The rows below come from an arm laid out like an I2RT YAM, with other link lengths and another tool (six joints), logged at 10 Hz.
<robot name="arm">
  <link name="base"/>
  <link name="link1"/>
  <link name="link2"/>
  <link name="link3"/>
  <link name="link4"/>
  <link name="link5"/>
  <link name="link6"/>
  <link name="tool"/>
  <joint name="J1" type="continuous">
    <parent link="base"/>
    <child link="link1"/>
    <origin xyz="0 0 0.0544"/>
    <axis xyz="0 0 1"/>
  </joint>
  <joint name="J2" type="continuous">
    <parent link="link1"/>
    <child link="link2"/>
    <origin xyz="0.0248 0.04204 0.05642"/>
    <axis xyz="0 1 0"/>
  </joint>
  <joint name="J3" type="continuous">
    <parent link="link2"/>
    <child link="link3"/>
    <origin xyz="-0.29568 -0.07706 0"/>
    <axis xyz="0 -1 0"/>
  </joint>
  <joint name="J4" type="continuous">
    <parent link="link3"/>
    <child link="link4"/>
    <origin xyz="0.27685 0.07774 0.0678"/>
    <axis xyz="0 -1 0"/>
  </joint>
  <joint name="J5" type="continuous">
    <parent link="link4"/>
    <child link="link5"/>
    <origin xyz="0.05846 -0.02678 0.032"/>
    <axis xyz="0 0 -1"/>
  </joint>
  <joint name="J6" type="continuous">
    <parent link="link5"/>
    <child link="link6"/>
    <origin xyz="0.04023 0 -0.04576"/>
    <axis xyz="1 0 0"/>
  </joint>
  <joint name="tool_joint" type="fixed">
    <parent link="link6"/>
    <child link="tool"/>
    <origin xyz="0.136 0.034 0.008" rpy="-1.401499 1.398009 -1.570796"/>
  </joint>
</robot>
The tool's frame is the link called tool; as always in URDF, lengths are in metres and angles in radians. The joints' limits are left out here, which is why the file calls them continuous.
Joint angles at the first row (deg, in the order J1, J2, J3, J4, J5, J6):
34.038 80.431 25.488 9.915 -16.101 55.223
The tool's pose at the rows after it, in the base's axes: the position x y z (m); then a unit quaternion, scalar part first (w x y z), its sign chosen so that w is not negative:
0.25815 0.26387 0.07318 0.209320 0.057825 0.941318 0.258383
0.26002 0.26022 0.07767 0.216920 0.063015 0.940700 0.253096
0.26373 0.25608 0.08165 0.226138 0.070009 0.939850 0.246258
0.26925 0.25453 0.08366 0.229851 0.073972 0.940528 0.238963
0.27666 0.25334 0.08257 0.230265 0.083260 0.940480 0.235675
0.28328 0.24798 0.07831 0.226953 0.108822 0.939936 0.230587
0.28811 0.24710 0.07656 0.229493 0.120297 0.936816 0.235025
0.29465 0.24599 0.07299 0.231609 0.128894 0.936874 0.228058
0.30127 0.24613 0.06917 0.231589 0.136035 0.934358 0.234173
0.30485 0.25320 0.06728 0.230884 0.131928 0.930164 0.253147
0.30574 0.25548 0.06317 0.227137 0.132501 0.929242 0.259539
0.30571 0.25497 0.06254 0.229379 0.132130 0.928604 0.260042
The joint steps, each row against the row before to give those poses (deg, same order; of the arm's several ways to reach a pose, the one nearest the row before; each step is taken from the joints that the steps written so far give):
-0.147 -1.098 0.298 -1.362 0.712 -0.034
-0.146 -1.351 0.151 -1.229 1.079 0.007
-0.259 -1.007 0.279 -0.987 1.318 -0.002
-0.345 0.274 1.041 -1.050 0.775 -0.265
-0.596 1.257 0.824 0.256 0.333 0.387
-0.573 0.925 0.049 0.474 1.064 2.133
-0.326 0.959 -0.281 1.973 0.182 1.114
-0.176 1.518 0.649 0.564 0.994 0.403
-0.731 1.933 0.067 2.399 -0.624 0.513
-0.131 2.264 -0.091 3.858 -1.802 0.411
-0.073 1.414 -0.199 1.848 -0.760 0.426
-0.043 0.089 -0.295 0.612 0.063 -0.099

